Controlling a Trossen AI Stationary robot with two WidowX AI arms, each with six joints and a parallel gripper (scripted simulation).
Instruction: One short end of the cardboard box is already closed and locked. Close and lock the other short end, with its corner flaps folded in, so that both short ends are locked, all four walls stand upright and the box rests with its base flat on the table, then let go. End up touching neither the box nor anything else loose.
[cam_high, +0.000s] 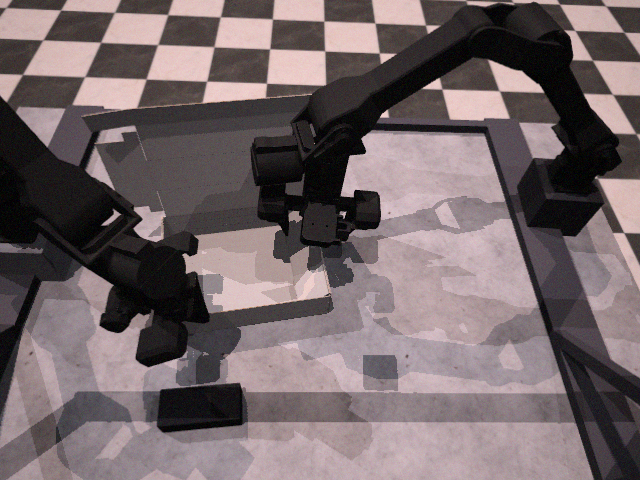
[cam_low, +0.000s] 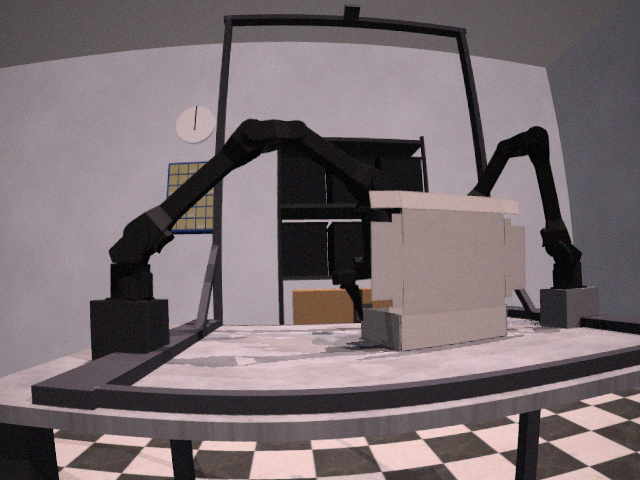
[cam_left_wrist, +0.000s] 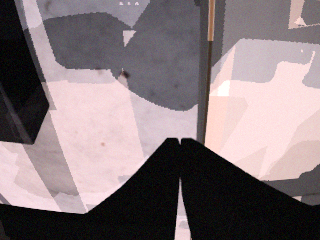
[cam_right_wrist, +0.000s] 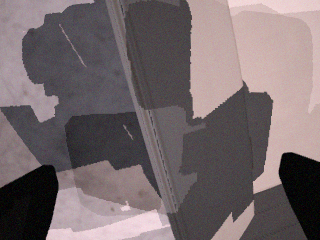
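Now: the black block 12 cm behind my left hand and 7 cm below it.
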